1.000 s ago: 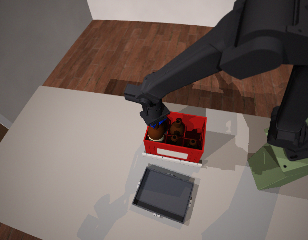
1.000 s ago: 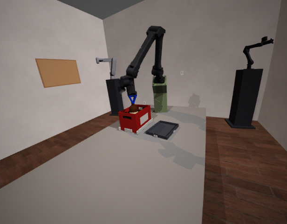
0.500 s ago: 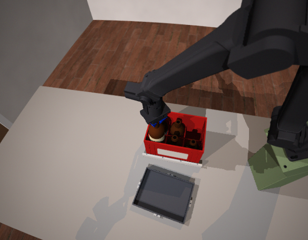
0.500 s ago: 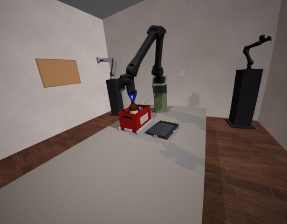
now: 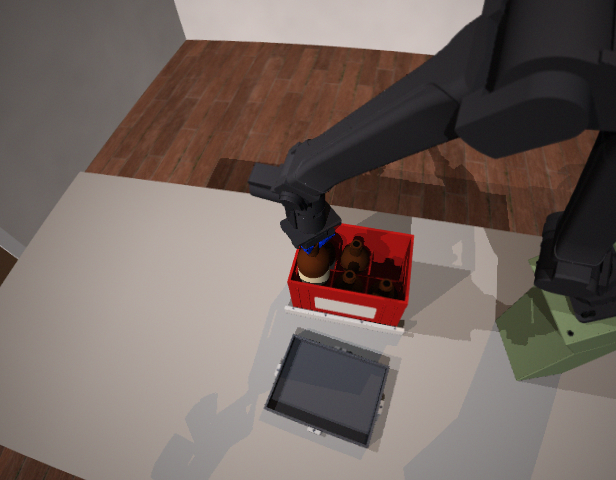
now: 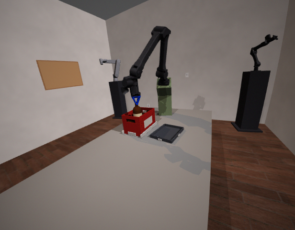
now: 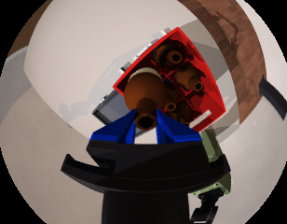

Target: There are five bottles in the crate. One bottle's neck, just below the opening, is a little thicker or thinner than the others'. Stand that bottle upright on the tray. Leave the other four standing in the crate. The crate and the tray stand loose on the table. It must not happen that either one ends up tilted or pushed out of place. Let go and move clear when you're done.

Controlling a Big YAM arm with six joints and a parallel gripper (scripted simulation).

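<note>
The brown bottle is 6 cm below my hand. From my hand the other things lie so: dark grey tray 3 cm behind, 24 cm to the left, 26 cm below; then crate 9 cm behind, 3 cm to the right, 19 cm below.
</note>
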